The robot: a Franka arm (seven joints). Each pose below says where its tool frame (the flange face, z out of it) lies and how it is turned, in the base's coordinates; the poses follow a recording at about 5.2 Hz.
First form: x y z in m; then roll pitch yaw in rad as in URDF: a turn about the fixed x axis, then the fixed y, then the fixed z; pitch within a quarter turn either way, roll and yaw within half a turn.
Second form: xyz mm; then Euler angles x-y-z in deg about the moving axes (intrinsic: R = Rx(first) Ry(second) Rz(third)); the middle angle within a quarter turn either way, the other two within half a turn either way. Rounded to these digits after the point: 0 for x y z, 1 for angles.
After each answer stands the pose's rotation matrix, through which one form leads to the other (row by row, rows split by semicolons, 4 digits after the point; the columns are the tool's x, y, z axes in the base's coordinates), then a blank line. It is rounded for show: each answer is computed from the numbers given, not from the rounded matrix.
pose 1, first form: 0.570 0.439 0.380 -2.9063 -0.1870 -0.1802
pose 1, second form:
570 439 380 -168.4 12.7 7.8
0.9667 -0.1316 0.2196; -0.1761 -0.9645 0.1970; 0.1859 -0.2291 -0.9555

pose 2, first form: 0.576 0.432 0.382 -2.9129 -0.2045 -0.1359
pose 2, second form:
576 432 382 -168.3 13.1 5.1
0.9701 -0.0863 0.2267; -0.1327 -0.9712 0.1978; 0.2031 -0.2220 -0.9537

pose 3, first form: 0.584 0.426 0.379 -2.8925 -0.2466 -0.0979
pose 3, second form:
584 426 379 -166.7 15.0 2.1
0.9651 -0.0348 0.2595; -0.0948 -0.9704 0.2222; 0.2441 -0.2391 -0.9398

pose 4, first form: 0.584 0.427 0.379 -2.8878 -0.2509 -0.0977
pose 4, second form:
584 427 379 -166.4 15.3 1.9
0.9641 -0.0324 0.2637; -0.0945 -0.9694 0.2264; 0.2483 -0.2432 -0.9377

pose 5, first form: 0.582 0.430 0.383 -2.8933 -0.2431 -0.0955
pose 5, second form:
582 430 383 -166.7 14.8 2.0
0.9662 -0.0335 0.2557; -0.0926 -0.9706 0.2224; 0.2407 -0.2385 -0.9408

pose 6, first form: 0.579 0.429 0.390 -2.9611 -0.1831 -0.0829
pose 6, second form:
579 429 390 -170.4 11.1 2.9
0.9799 -0.0489 0.1934; -0.0814 -0.9831 0.1641; 0.1821 -0.1765 -0.9673

